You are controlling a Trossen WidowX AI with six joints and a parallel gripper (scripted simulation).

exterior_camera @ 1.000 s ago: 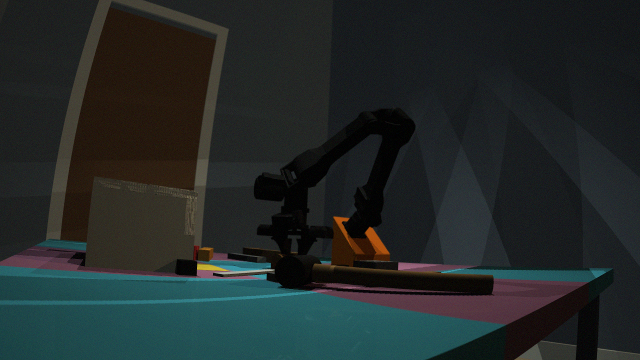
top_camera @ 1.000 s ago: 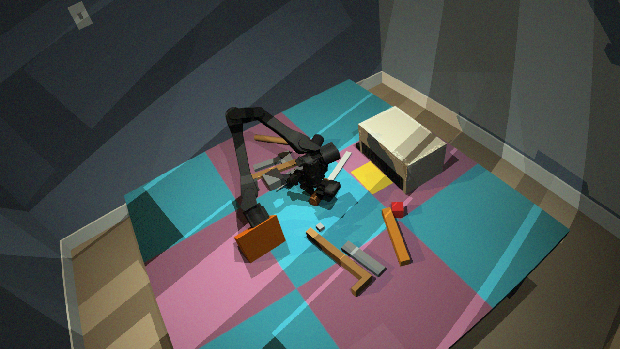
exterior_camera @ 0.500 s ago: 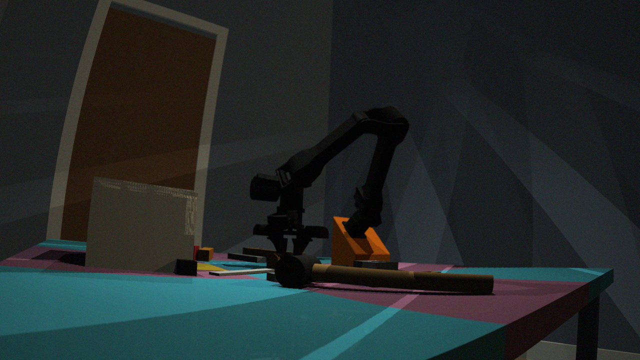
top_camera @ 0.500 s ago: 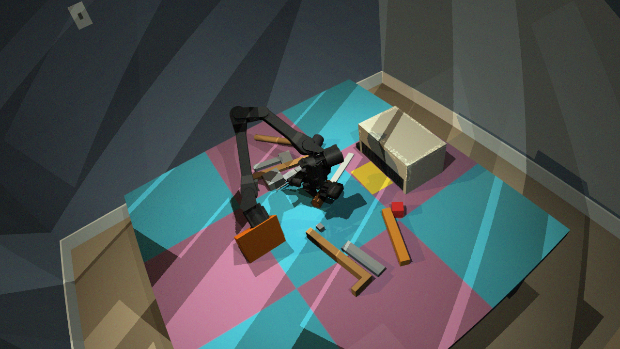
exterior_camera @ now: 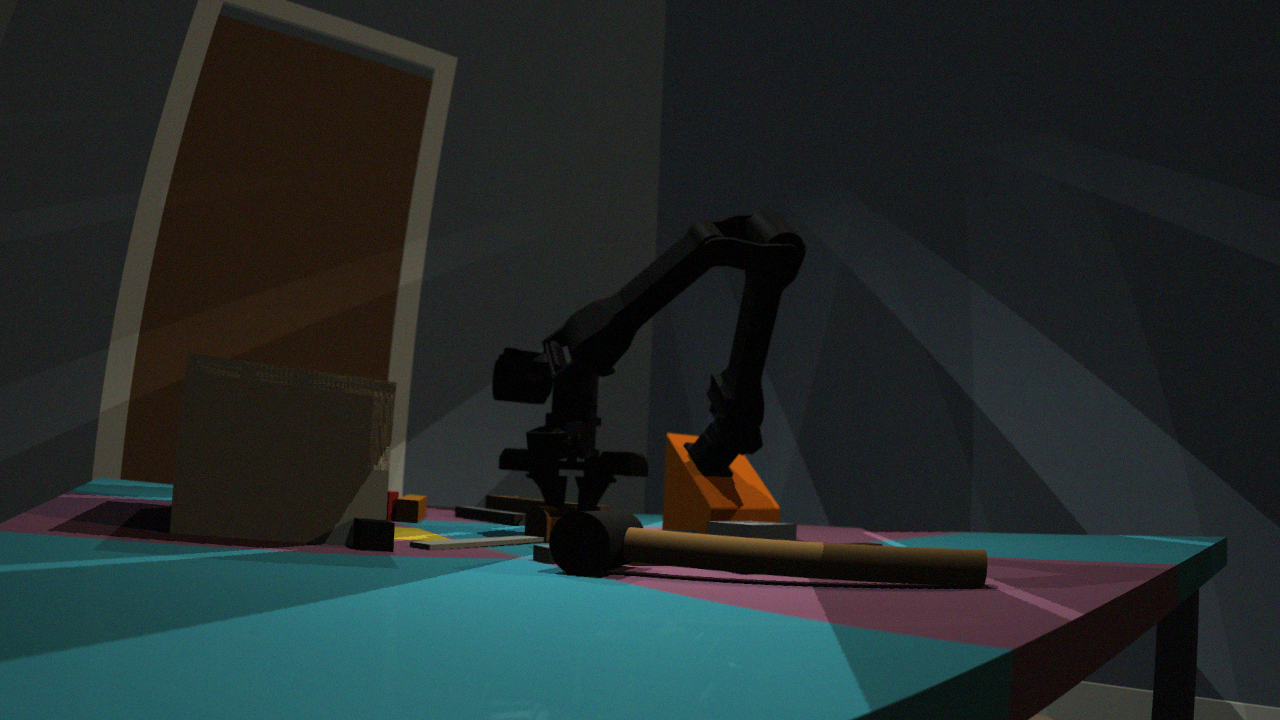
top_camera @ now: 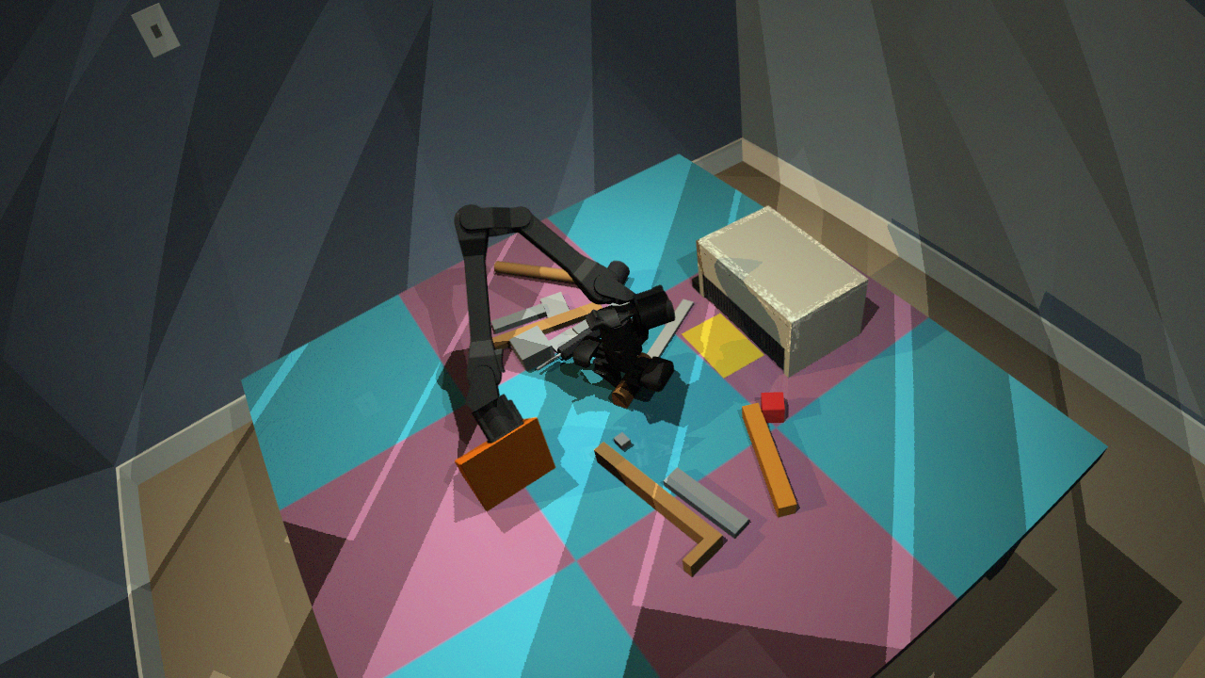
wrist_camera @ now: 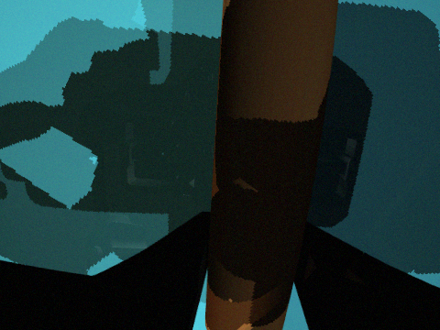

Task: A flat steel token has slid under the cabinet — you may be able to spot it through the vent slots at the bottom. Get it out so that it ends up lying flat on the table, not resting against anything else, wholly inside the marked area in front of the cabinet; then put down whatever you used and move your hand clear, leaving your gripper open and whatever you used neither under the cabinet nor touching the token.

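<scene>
My gripper tip is 8 cm past the small grey cube and 9 cm to the left of it. From my gripper tip the other things lie so: screwdriver (4 cm behind, 17 cm to the left); red cube (17 cm ahead, 22 cm to the right, 1 cm above); grey block (8 cm behind, 22 cm to the left, 1 cm above).
</scene>
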